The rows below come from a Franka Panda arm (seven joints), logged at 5 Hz.
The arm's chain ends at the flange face. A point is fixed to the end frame.
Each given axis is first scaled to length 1.
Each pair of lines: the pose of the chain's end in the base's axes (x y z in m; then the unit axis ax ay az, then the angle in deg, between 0 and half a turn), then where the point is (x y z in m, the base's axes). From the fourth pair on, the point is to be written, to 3 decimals.
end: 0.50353 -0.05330 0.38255 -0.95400 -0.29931 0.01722 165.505
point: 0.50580 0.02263 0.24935
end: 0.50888 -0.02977 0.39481 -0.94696 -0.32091 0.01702 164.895
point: 0.50805 0.04789 0.26259
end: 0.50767 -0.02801 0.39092 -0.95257 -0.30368 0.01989 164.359
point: 0.50790 0.05032 0.25910
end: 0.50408 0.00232 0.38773 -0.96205 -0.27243 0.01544 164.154
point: 0.509 0.081 0.256
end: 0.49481 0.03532 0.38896 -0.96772 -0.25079 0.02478 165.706
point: 0.501 0.109 0.255
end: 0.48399 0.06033 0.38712 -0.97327 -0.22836 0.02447 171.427
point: 0.496 0.120 0.246
